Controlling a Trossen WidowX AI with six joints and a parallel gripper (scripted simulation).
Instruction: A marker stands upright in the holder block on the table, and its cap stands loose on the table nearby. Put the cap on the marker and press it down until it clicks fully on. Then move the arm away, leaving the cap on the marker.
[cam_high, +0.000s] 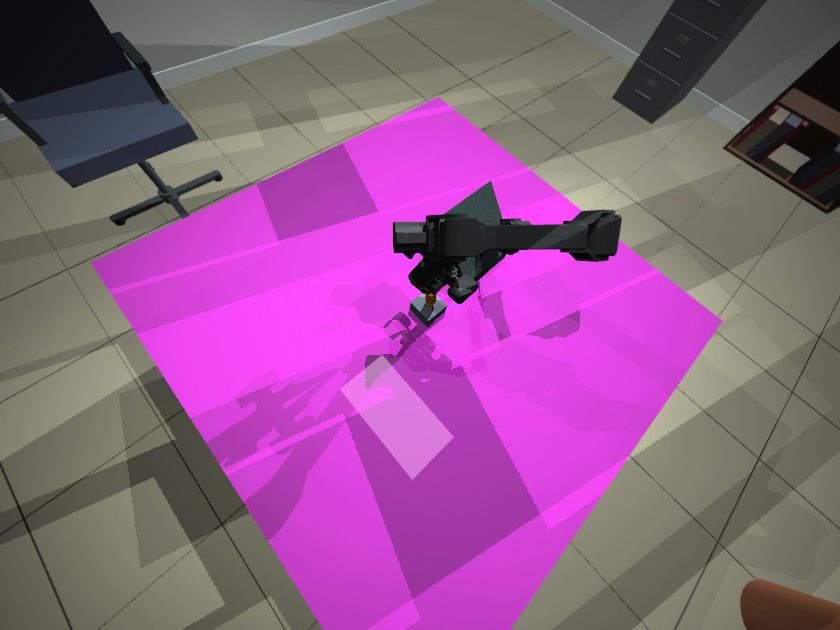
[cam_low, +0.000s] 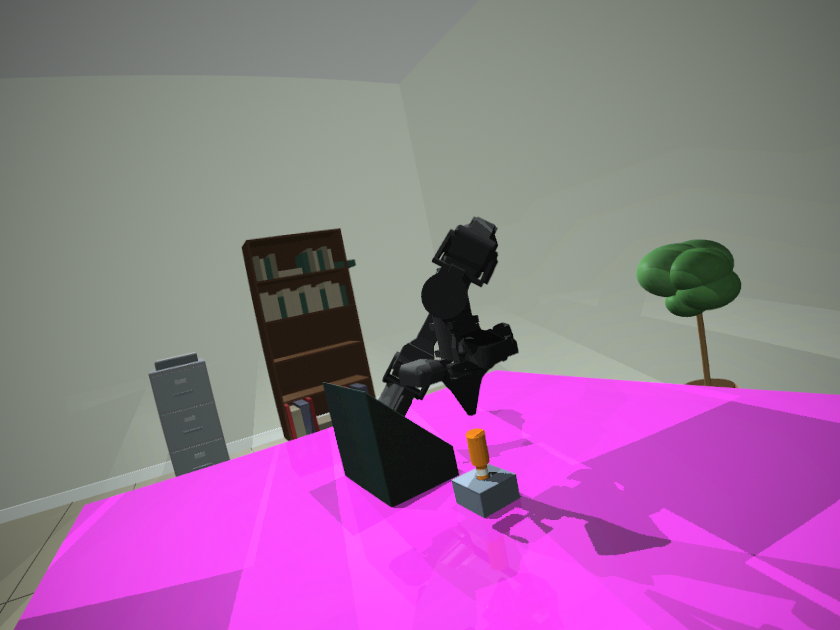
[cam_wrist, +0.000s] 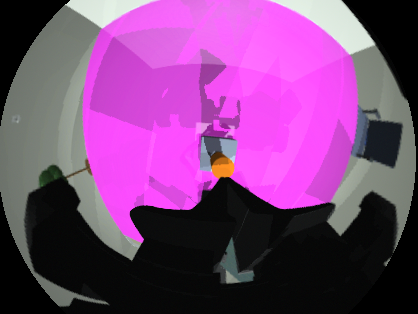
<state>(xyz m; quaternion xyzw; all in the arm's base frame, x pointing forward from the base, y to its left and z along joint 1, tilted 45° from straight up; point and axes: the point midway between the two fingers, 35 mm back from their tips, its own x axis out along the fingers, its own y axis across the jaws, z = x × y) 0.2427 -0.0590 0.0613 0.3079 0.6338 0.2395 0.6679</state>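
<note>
My gripper tip is 5 cm above the orange cap. From my gripper tip the other things lie so: grey holder block: 12 cm below.
</note>
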